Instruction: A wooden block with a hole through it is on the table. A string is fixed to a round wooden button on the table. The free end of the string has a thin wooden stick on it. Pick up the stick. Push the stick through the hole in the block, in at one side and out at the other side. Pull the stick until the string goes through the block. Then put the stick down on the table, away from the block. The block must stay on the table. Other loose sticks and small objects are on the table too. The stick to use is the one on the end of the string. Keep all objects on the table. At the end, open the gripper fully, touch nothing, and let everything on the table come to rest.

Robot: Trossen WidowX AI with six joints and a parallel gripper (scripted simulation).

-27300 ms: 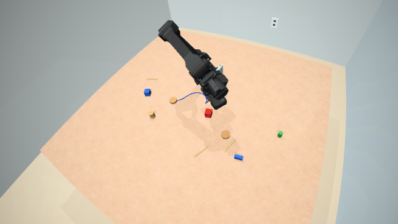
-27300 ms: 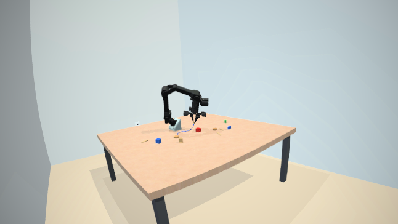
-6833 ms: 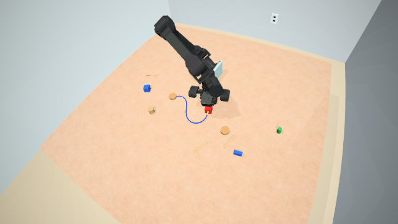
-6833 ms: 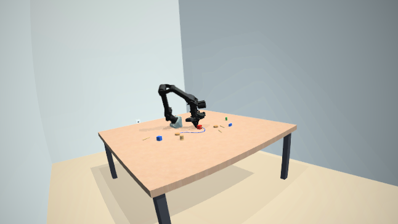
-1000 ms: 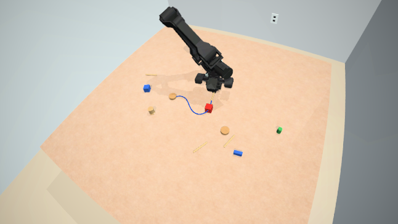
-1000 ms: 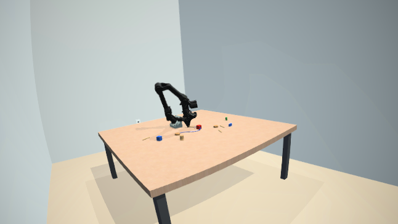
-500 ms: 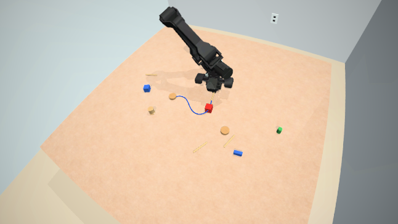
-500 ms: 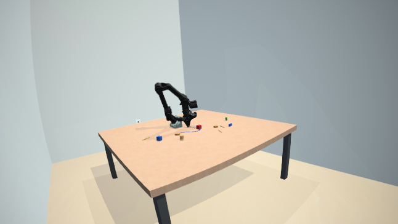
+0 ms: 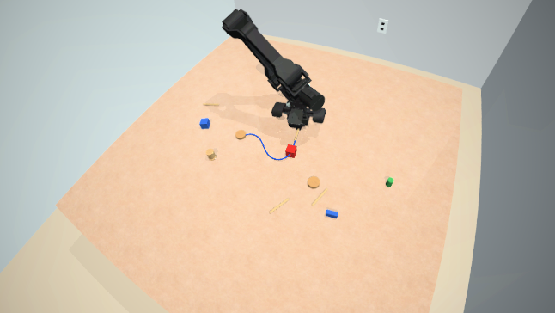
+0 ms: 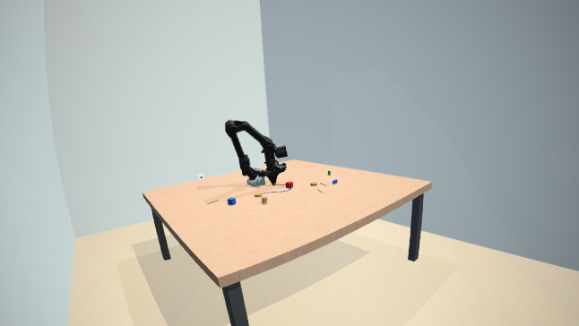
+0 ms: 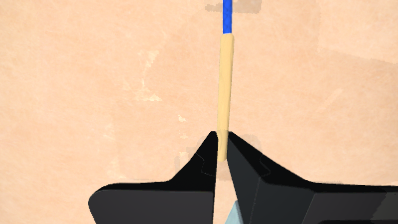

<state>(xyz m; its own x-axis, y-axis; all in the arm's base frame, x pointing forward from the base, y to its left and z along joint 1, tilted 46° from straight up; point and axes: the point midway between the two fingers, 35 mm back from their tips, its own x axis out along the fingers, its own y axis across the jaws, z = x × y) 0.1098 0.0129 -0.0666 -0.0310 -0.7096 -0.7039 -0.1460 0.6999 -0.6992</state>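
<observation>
Right now my gripper tip is 40 mm short of the thin wooden stick, 10 mm to the right of it and 10 mm below it. The rest, counted from my gripper tip: red block: 120 mm ahead, 20 mm to the left, 20 mm above; then wooden spool: 250 mm to the right, 230 mm ahead, 20 mm above; then blue cube: 360 mm to the right, 110 mm ahead, 20 mm above.
</observation>
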